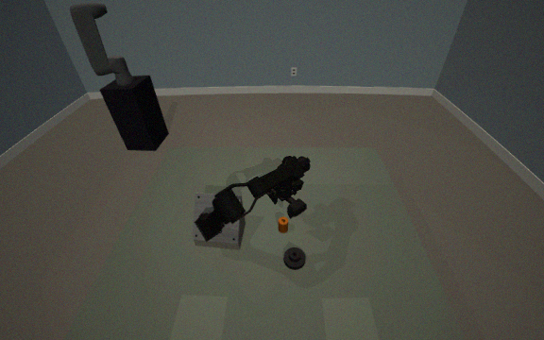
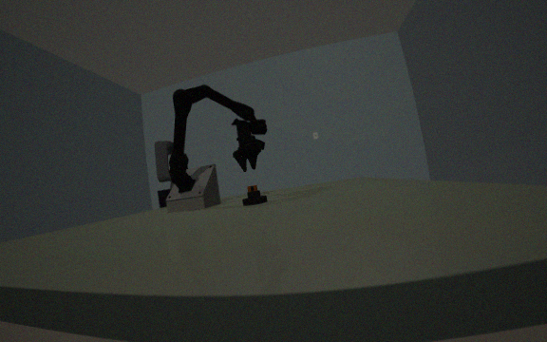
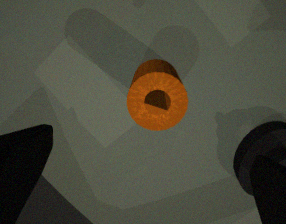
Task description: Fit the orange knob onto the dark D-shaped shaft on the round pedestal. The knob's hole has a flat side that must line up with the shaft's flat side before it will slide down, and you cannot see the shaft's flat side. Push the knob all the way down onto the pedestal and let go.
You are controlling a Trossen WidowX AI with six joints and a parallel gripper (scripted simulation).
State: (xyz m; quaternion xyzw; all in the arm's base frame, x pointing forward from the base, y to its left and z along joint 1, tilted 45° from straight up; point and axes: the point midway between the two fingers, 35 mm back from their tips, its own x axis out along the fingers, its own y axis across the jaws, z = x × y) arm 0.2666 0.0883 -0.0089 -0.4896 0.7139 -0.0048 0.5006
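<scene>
My gripper tip is 90 mm above the orange knob. From my gripper tip the other things lie so: dark pedestal: 50 mm ahead, 140 mm to the right, 90 mm below.
</scene>
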